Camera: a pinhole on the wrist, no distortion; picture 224 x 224 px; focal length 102.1 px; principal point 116.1 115.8 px. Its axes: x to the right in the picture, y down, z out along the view. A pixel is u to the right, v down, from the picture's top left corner.
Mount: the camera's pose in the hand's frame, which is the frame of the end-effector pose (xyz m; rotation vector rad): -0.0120 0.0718 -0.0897 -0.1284 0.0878 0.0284
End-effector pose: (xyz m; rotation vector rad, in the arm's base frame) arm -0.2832 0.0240 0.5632 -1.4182 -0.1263 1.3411
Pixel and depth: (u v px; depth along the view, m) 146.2 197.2 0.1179
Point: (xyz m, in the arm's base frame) -0.3850 -0.0151 0.4153
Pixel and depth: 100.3 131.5 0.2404
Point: -0.4816 0.0414 0.5198
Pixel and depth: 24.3 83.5 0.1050
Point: -0.3651 -0.0454 0.5934
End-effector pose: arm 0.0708 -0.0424 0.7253 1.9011 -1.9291 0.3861
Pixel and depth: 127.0 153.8 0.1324
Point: -0.0696 -0.0636 0.7127
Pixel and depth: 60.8 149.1 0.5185
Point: -0.2684 -0.0064 0.2570
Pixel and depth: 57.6 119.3 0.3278
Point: -0.0735 -0.0027 0.4358
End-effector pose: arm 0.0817 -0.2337 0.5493 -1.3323 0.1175 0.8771
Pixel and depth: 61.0 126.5 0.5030
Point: -0.3636 0.0164 0.6548
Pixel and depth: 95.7 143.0 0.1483
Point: -0.0396 -0.2037 0.4785
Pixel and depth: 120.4 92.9 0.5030
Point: -0.0618 0.1597 0.6166
